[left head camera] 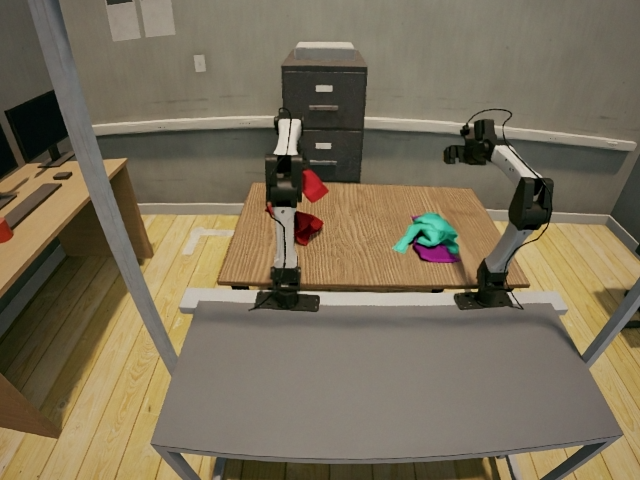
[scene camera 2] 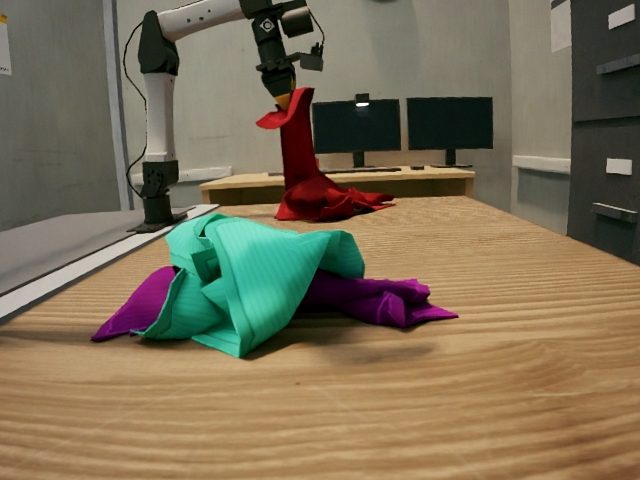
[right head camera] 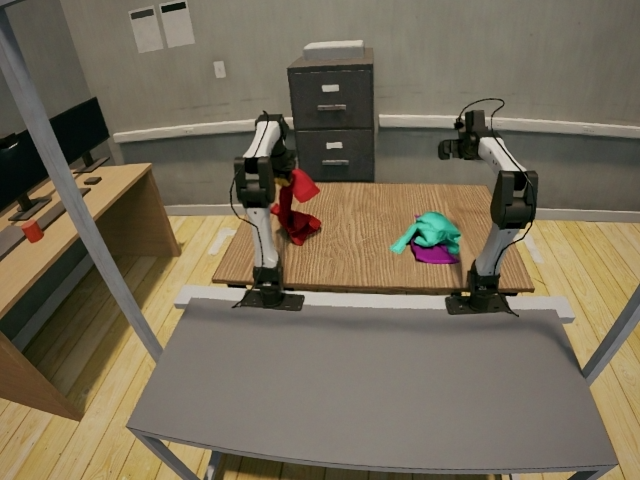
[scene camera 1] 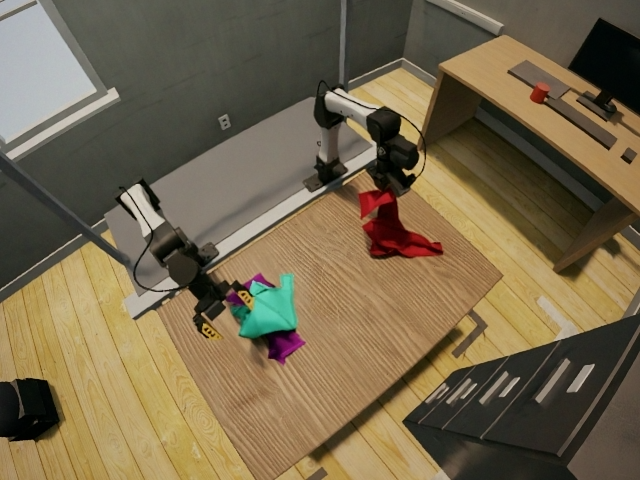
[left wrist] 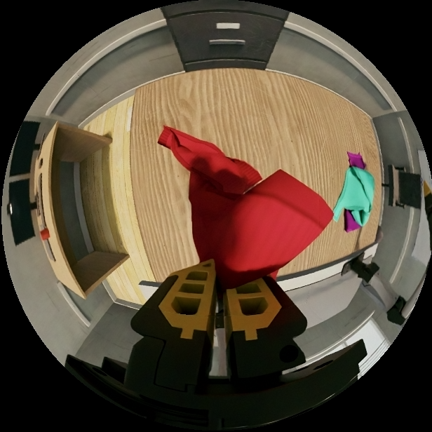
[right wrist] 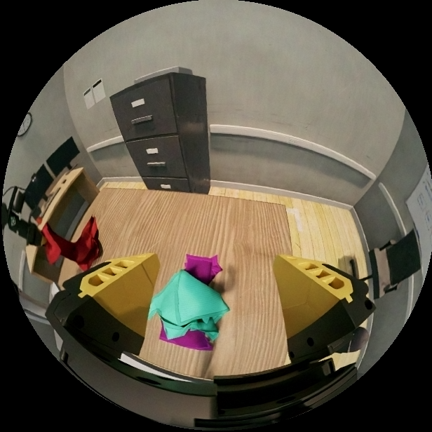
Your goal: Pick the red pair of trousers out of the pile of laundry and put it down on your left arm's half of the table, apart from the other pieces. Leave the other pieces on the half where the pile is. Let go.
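Note:
The red pair of trousers hangs from my left gripper, which is shut on its upper part above the table. Its lower part lies bunched on the table. In the head cameras my left arm partly hides it. A turquoise piece lies on a purple piece, well apart from the red trousers. My right gripper is open and empty above the turquoise and purple pieces.
The wooden table stands in front of both arm bases. A filing cabinet stands beyond its far edge. A desk with monitors and a red mug stands off to one side.

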